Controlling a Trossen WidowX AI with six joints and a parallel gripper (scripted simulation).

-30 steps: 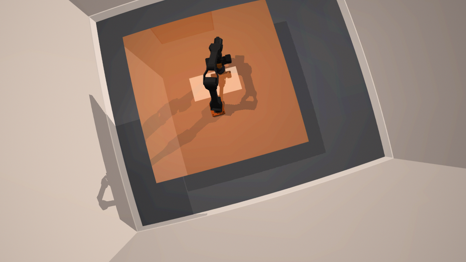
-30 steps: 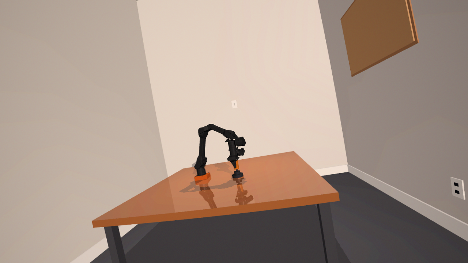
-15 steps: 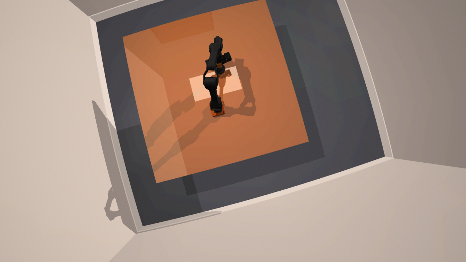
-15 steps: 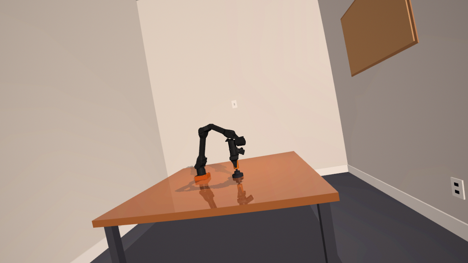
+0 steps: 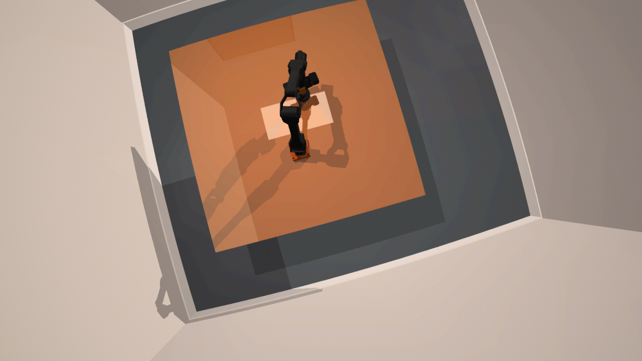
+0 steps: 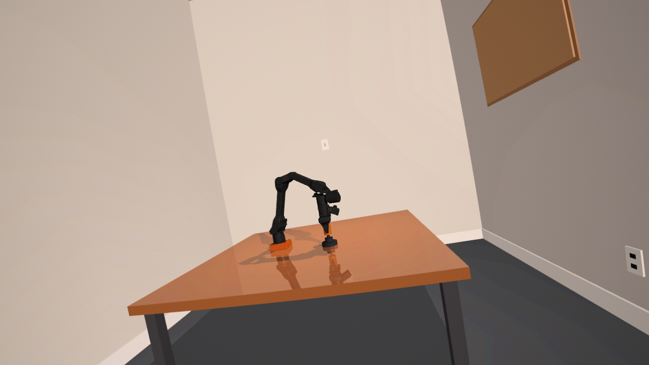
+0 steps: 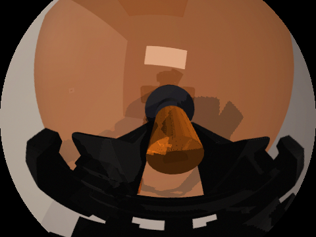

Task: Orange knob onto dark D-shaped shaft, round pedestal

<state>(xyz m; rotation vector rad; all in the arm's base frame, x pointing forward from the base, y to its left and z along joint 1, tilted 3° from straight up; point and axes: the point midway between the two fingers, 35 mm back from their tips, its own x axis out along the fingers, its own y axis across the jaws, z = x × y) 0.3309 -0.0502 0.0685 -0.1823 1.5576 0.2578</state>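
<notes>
My gripper tip is now 2 cm below the orange knob. The rest, counted from my gripper tip: dark round pedestal 4 cm below.
</notes>
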